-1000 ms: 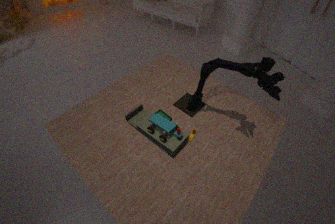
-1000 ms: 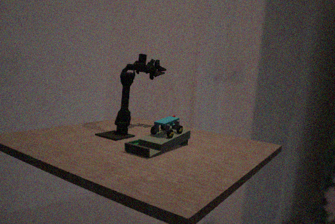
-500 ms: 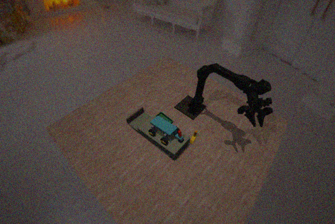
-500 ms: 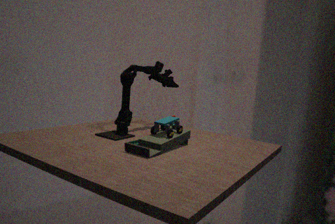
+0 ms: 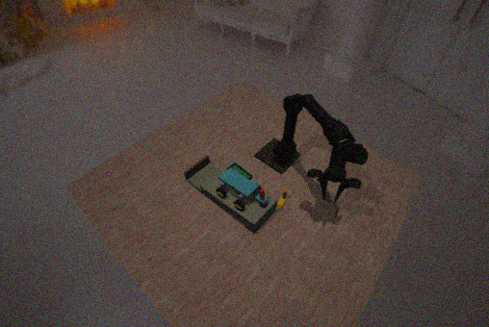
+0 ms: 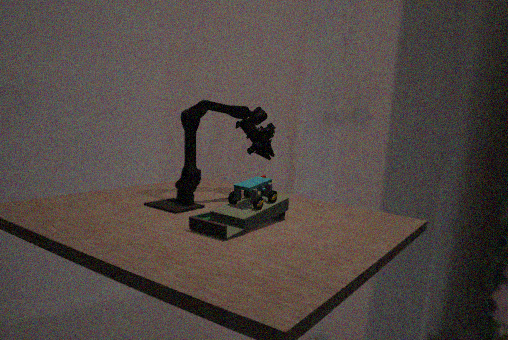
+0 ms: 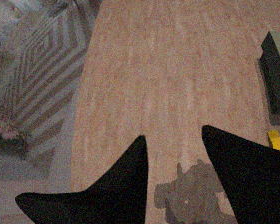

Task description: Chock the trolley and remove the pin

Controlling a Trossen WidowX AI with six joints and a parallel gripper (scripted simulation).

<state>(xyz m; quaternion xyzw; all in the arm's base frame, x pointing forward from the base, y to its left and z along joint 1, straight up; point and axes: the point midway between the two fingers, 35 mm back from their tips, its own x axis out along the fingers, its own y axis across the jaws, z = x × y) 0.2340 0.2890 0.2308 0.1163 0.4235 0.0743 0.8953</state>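
My gripper tip is now 40 mm past the yellow chock, 180 mm to the left of it and 200 mm above it. Also, from my gripper tip: grey-green ramp 70 mm ahead, 340 mm to the right, 170 mm below; then red-headed stop pin 70 mm ahead, 230 mm to the right, 80 mm below; then trolley 70 mm ahead, 340 mm to the right, 100 mm below.
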